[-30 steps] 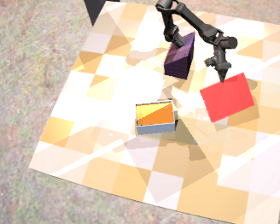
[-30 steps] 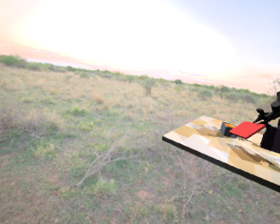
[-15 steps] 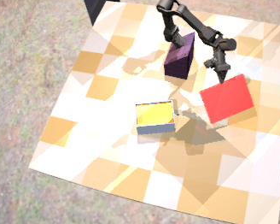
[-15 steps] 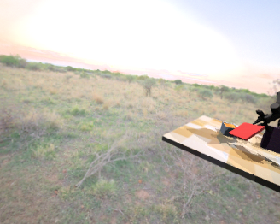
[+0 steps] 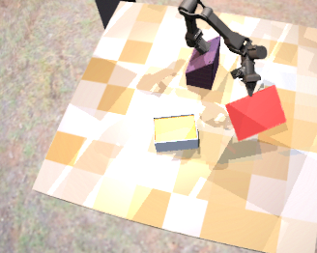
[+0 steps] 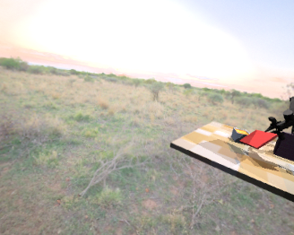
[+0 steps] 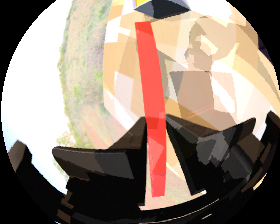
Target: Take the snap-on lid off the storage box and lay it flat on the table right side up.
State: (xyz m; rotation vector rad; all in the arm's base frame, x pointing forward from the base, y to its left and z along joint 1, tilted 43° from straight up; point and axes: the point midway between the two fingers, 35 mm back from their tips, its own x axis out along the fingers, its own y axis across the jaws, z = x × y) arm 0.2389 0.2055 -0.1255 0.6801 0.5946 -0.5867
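Right now the lid is 5 cm ahead of my gripper tip, 4 cm to the left of it and 5 cm below it. From my gripper tip the other things lie so: grey storage box: 16 cm ahead, 30 cm to the right, 15 cm below.
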